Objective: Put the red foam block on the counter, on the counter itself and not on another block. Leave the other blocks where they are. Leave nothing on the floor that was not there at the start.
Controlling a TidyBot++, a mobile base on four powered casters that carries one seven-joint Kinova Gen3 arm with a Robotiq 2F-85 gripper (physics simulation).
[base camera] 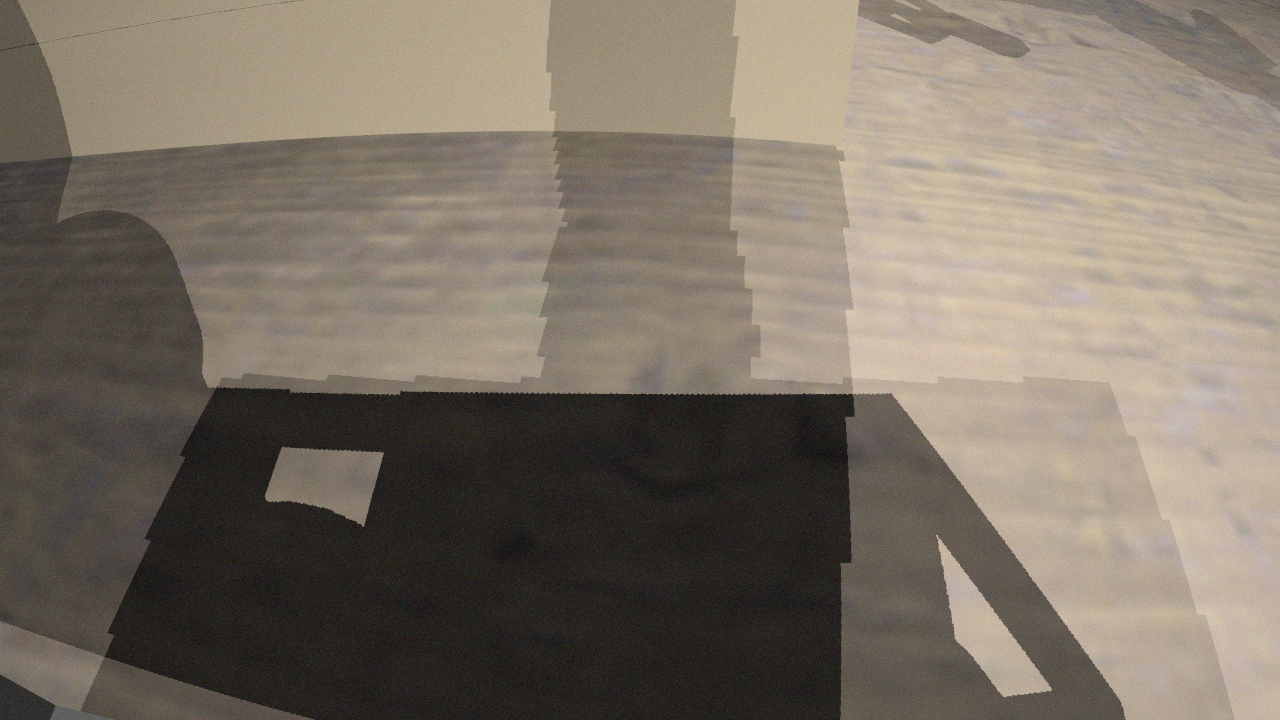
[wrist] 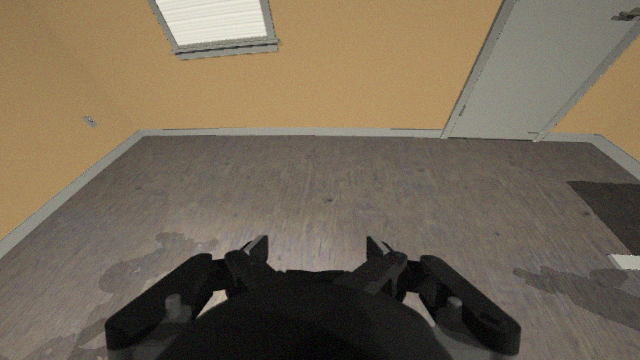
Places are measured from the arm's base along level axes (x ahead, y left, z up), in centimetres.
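Where they show: gripper, between the fingertips: (wrist: 317,246).
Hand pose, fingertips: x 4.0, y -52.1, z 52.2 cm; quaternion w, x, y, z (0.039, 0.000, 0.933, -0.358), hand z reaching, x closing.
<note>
After its pixels a point has its place.
The red foam block does not show in the base camera view or the wrist view, and neither do other blocks. The counter's top does not show in either view. A pale beige upright panel (base camera: 313,80) {z -33.1, x 73.3, y 34.0 cm} fills the upper left of the base camera view; whether it is the counter's side I cannot tell. My gripper (wrist: 317,246) {z 52.2, x 4.0, y -52.1 cm} is open in the wrist view, with its fingers wide apart and nothing between them. It is raised above the floor and points towards the far wall.
The wrist view shows wooden floor (wrist: 325,175) {z -39.6, x 9.5, y -146.2 cm}, an orange wall (wrist: 360,75) {z 16.2, x -20.0, y -200.3 cm}, a window (wrist: 215,20) {z 57.7, x 83.6, y -209.0 cm} at the upper left and a grey door (wrist: 530,65) {z 23.3, x -136.8, y -188.1 cm} at the upper right. A white edge (wrist: 625,261) {z -37.1, x -154.8, y -75.2 cm} shows at the right. Dark shadows lie across the floor (base camera: 1029,223) {z -39.6, x 58.7, y -29.7 cm} in the base camera view.
</note>
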